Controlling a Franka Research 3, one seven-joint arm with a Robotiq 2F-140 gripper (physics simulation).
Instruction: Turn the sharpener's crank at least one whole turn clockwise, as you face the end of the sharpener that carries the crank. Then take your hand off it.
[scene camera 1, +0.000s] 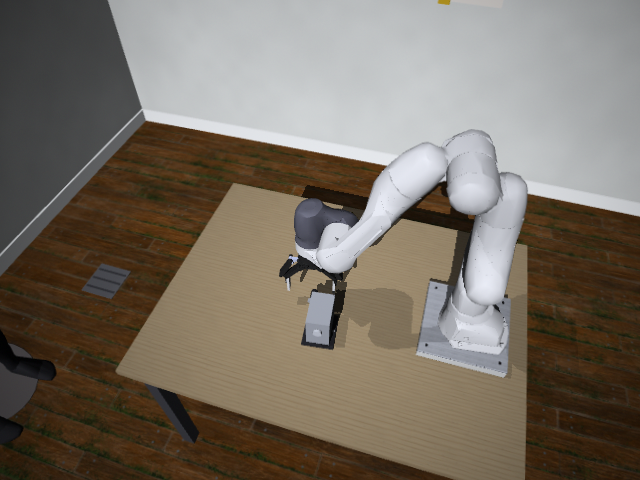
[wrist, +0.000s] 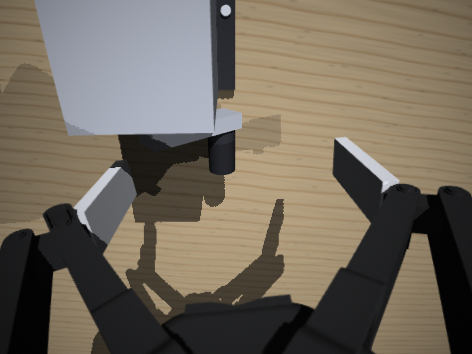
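Note:
The sharpener is a light grey block on a dark base, upright on the table. Its crank is at the end nearest my hand. In the wrist view the light grey crank arm sticks out past the block's lower right corner, with the black handle below it. The rest of the crank is hidden under the block. My gripper is wide open at that end. Its fingers stand far apart, one to each side of the handle, with gaps between them and the handle.
The wooden table carries the sharpener and the robot's grey base plate, which is to the right in the scene view. The arm reaches over the table's far side. The arm and gripper cast shadows around the sharpener.

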